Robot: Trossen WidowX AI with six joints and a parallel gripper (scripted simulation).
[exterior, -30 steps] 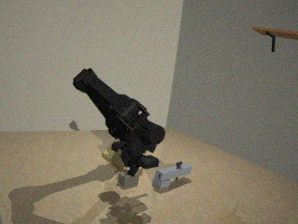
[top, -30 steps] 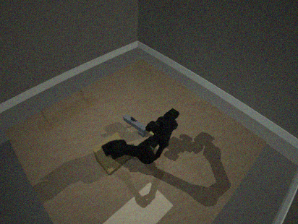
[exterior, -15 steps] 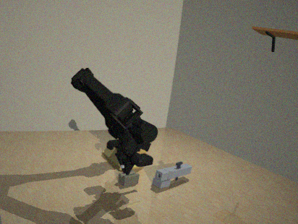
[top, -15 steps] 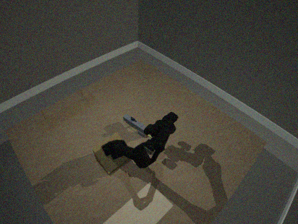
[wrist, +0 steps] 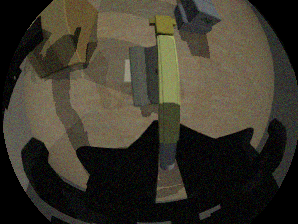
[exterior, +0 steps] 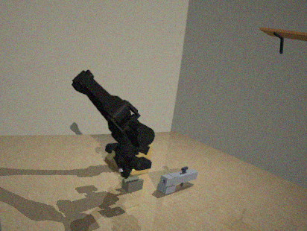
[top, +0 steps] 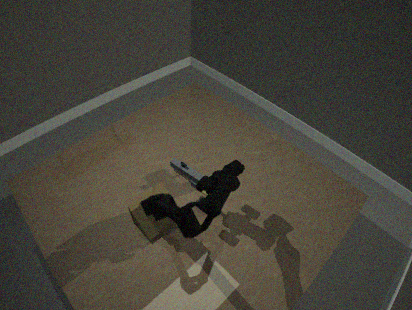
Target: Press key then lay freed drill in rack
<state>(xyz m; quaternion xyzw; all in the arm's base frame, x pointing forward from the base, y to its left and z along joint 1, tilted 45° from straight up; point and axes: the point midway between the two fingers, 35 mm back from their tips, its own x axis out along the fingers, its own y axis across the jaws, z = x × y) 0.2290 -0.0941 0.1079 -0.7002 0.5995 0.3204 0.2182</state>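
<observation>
Right now my gripper tip is 20 mm past the rack, 50 mm to the right of it and 40 mm above it. The rest, counted from my gripper tip: drill 10 mm behind, 40 mm to the left, 30 mm above; then key 20 mm ahead, 250 mm to the left, 10 mm below; then grey block 20 mm ahead, 220 mm to the left, 20 mm below.
</observation>
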